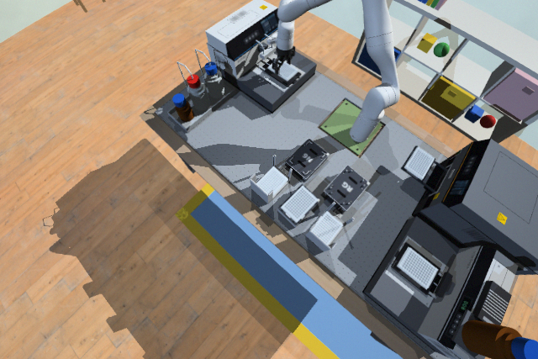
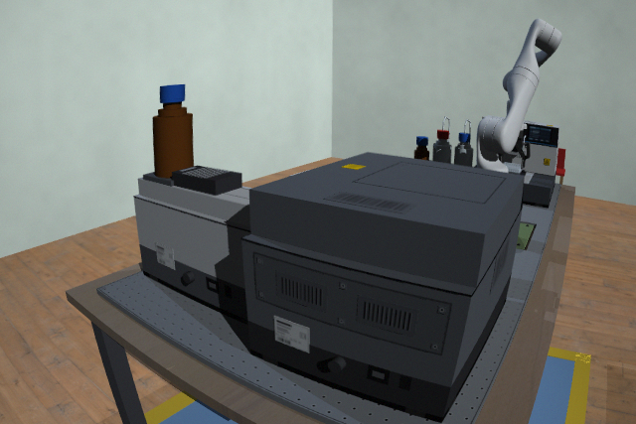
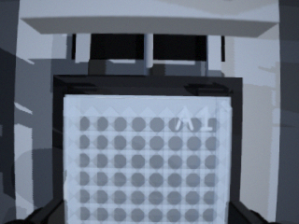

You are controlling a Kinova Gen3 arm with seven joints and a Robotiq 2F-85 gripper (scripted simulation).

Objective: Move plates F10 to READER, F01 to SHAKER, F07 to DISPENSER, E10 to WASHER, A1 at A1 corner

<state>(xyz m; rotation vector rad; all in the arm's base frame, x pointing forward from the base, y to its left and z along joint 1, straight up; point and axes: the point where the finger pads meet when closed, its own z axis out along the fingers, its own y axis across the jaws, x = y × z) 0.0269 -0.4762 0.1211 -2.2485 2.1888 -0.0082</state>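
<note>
Now: hand 50 mm to the left of the A1 mark, 30 mm past it and 30 mm above it. Also, from my hand: washer (250 mm to the right, 20 mm below, 10 mm ahead); then tall brown bottle (1140 mm to the left, 450 mm ahead, 170 mm above).
</note>
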